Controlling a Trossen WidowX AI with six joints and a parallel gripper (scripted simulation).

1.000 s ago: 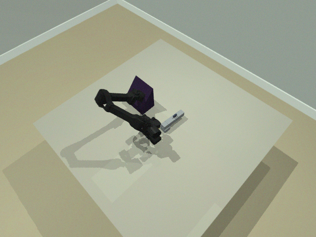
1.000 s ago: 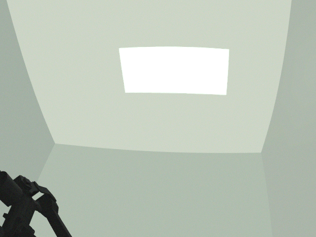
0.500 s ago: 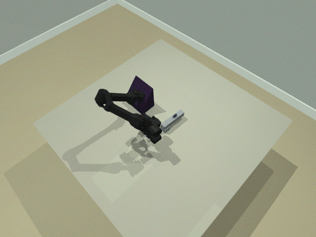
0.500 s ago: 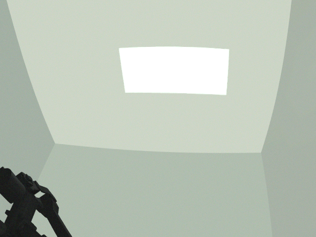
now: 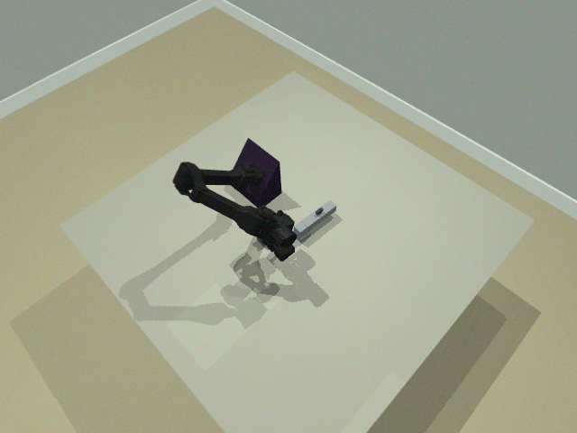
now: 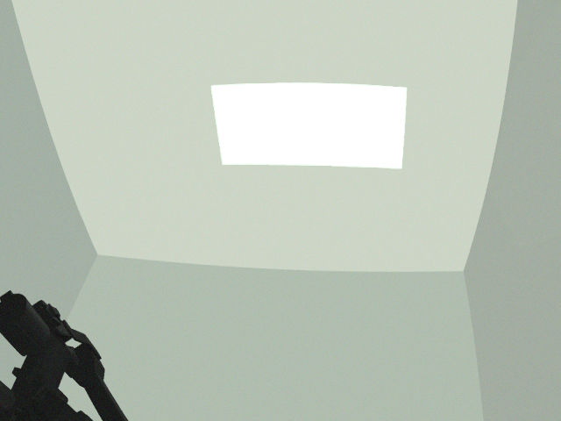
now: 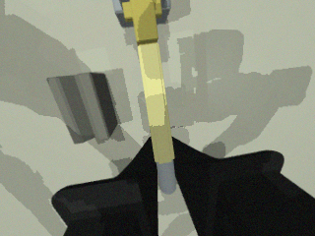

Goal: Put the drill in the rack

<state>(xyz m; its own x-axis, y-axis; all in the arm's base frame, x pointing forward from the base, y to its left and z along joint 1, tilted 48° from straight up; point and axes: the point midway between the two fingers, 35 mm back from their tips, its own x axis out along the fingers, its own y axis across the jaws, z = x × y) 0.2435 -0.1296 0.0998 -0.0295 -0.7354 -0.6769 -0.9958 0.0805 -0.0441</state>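
Right now my gripper tip is 4 cm to the right of the drill and 3 cm below it. Also, from my gripper tip: dark grey block: 7 cm behind, 4 cm to the left, 4 cm below; then dark blue key: 22 cm to the left, 2 cm ahead, 1 cm below; then grey housing block: 20 cm to the left, 2 cm below, 2 cm ahead.
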